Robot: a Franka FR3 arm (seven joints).
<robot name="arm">
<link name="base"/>
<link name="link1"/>
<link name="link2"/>
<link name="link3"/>
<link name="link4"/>
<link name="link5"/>
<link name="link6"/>
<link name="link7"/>
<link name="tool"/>
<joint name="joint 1" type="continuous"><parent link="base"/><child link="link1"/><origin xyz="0 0 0.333" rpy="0 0 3.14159"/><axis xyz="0 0 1"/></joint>
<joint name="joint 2" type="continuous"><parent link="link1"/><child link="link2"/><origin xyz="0 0 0" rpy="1.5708 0 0"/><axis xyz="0 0 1"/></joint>
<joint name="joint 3" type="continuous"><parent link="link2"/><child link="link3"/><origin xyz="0 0.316 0" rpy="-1.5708 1.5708 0"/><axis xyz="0 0 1"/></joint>
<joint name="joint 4" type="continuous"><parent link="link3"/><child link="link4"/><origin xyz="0 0.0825 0" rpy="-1.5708 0 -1.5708"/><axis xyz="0 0 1"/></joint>
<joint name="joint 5" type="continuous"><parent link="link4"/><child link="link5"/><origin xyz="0.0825 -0.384 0" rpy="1.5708 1.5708 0"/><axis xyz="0 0 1"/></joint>
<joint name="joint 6" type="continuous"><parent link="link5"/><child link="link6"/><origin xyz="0 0 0" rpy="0 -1.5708 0"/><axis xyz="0 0 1"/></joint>
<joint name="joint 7" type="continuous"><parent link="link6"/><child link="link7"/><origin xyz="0 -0.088 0" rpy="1.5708 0 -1.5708"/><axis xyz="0 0 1"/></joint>
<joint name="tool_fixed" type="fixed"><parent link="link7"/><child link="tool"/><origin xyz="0 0 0.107" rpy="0 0 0"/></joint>
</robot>
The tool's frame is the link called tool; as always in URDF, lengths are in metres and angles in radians. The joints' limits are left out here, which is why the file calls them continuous.
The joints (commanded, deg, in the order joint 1, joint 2, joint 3, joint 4, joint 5, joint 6, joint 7), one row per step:
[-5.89 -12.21 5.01 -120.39 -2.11 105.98 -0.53]
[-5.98 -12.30 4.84 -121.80 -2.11 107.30 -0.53]
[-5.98 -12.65 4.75 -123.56 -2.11 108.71 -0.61]
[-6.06 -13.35 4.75 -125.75 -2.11 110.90 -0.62]
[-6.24 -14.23 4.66 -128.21 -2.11 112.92 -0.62]
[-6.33 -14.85 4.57 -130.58 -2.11 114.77 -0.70]
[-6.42 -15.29 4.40 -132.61 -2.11 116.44 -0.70]
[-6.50 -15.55 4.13 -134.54 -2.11 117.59 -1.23]
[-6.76 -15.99 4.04 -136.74 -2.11 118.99 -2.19]
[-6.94 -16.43 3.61 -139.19 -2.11 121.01 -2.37]
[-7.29 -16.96 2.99 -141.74 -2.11 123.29 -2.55]
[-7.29 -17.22 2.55 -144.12 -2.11 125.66 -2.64]
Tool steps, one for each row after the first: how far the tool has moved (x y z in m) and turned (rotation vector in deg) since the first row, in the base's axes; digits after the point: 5 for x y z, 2 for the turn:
[-0.00163 -0.00231 -0.00894 0.04 0.00 -0.21]
[-0.00501 -0.00307 -0.01843 0.06 0.00 -0.18]
[-0.00936 -0.00360 -0.02738 0.01 -0.69 -0.17]
[-0.01568 -0.00570 -0.03729 -0.02 -1.13 -0.38]
[-0.02172 -0.00710 -0.04883 -0.02 -1.22 -0.43]
[-0.02688 -0.00914 -0.05927 0.02 -1.30 -0.63]
[-0.03264 -0.01192 -0.07103 0.12 -0.76 -0.42]
[-0.03965 -0.01451 -0.08310 0.19 -0.35 0.22]
[-0.04705 -0.01899 -0.09607 0.33 -0.36 -0.14]
[-0.05520 -0.02593 -0.10860 0.51 -0.64 -0.84]
[-0.06231 -0.02866 -0.12156 0.66 -0.90 -1.10]

